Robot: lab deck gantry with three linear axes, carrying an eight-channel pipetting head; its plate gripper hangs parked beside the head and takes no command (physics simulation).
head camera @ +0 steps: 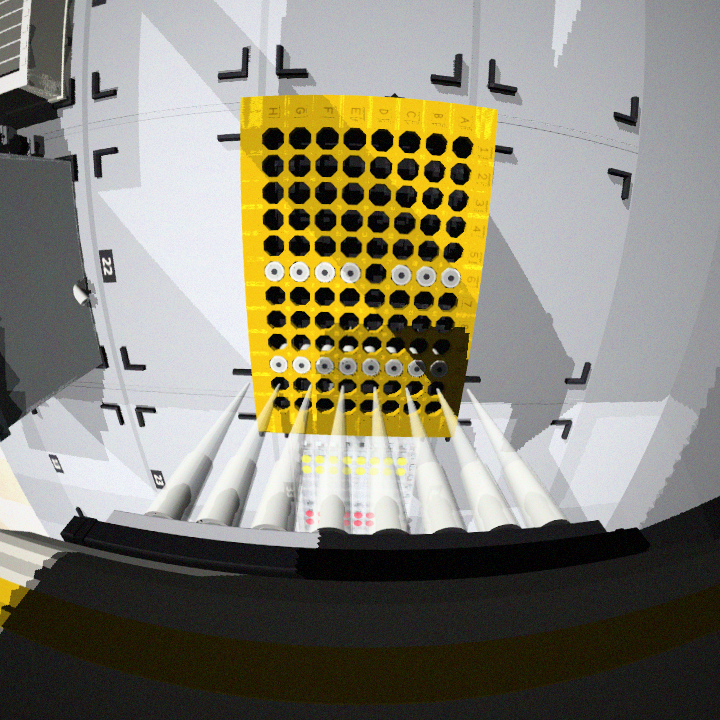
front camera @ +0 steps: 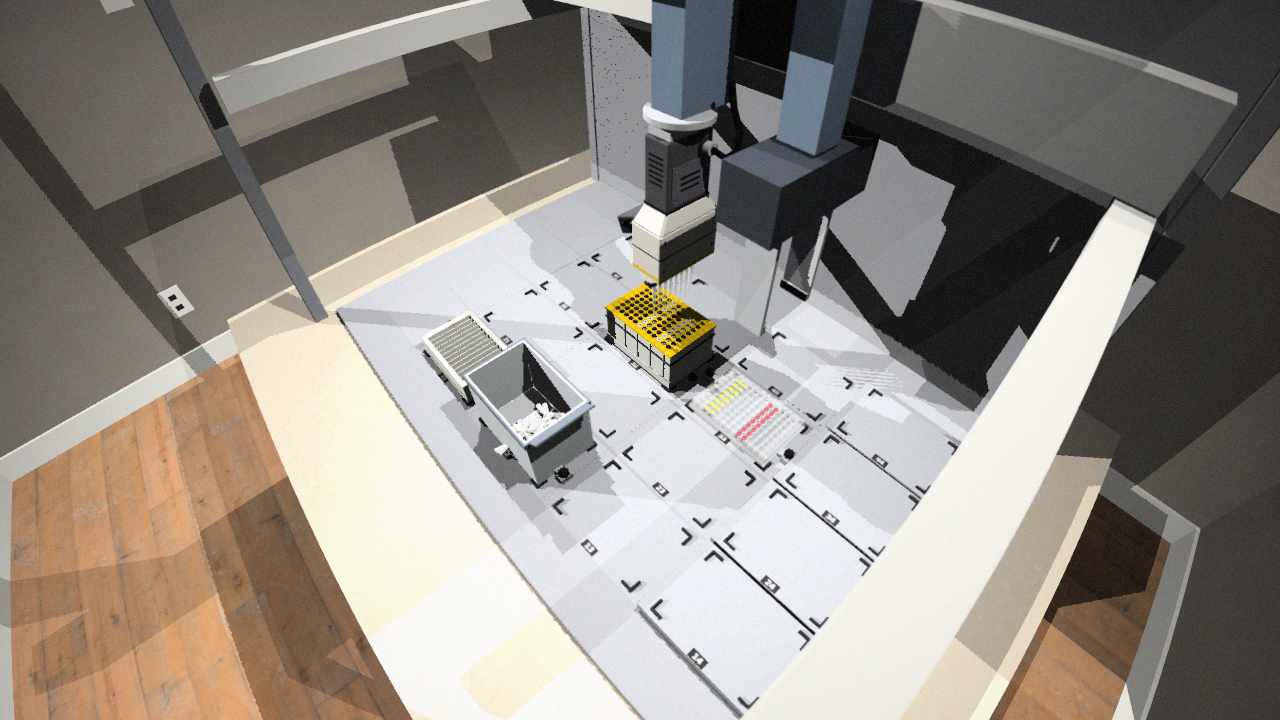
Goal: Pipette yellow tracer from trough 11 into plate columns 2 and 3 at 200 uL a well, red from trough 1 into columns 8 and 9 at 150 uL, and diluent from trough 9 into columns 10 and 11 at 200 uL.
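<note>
The pipetting head (front camera: 673, 237) hangs above the yellow tip rack (front camera: 626, 308) (head camera: 251, 268) with a full row of pale tips (front camera: 674, 286) (head camera: 500, 463) mounted; their points are clear of the rack. In the head view the rack has a full row of tips at 10 and a row with one gap at 6. The clear plate (front camera: 735, 413) (head camera: 359, 486) has two yellow columns (front camera: 725, 395) (head camera: 360, 460) and two red columns (front camera: 757, 421) (head camera: 364, 518). The trough block (front camera: 465, 344) (head camera: 33, 80) stands at the left; its liquids cannot be told apart. The parked plate gripper (front camera: 789, 279) has its paddles apart, empty.
A grey waste bin (front camera: 563, 447) (head camera: 40, 268) with dropped white tips (front camera: 539, 420) stands beside the trough block. A dark carriage block (front camera: 787, 192) hangs to the right of the head. A pale frame beam (front camera: 1011, 429) crosses the right side. Black corner brackets mark deck positions.
</note>
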